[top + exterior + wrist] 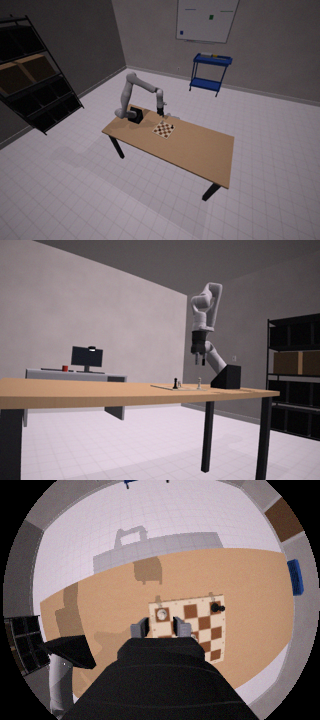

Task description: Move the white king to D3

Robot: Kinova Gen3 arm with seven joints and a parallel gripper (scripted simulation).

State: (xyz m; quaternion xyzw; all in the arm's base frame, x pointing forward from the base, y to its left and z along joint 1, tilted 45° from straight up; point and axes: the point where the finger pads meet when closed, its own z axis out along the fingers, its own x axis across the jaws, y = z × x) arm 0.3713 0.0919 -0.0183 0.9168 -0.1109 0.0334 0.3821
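The white king is 11 cm below my hand. The rest, counted from my hand: chessboard: 14 cm below, 9 cm to the right, 7 cm ahead.
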